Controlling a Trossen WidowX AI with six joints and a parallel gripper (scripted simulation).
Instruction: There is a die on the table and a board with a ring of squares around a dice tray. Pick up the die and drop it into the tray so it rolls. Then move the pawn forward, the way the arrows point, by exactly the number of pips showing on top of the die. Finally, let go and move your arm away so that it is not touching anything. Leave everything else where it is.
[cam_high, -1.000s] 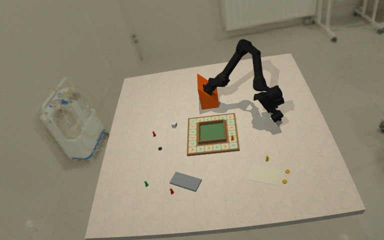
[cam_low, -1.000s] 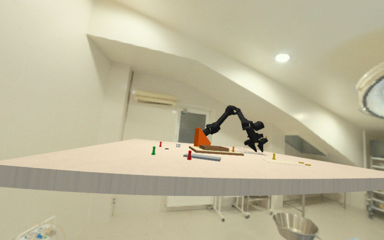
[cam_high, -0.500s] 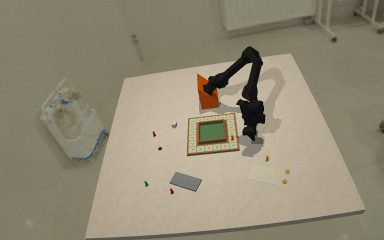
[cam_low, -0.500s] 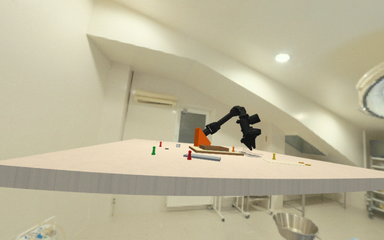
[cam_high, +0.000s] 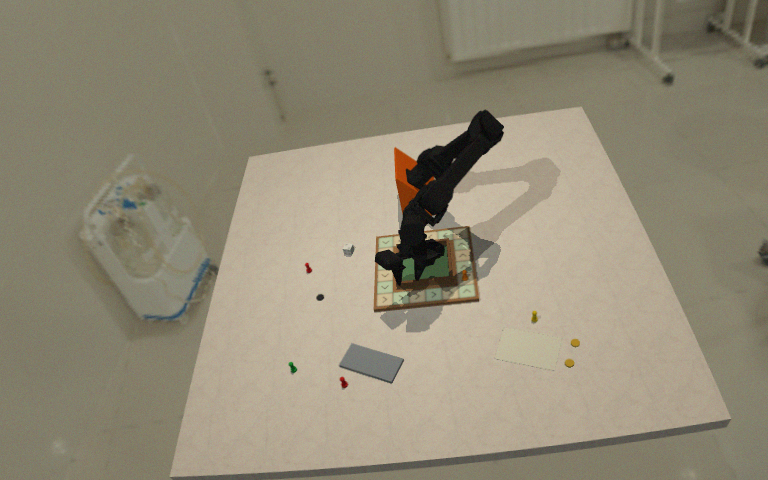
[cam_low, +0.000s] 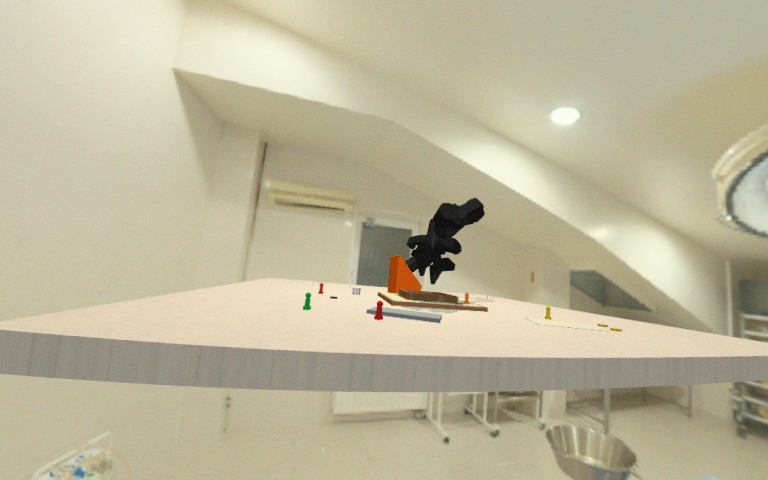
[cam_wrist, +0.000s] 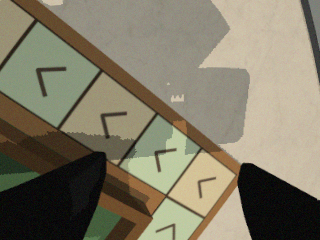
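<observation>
Right now my gripper tip is 230 mm past the white die, 170 mm to the left of it and 60 mm above it. The rest, counted from my gripper tip: green dice tray (110 mm behind, 70 mm below, 50 mm to the left); orange pawn (150 mm to the left, 50 mm below, 40 mm behind); grey card (190 mm ahead, 120 mm to the right, 70 mm below).
</observation>
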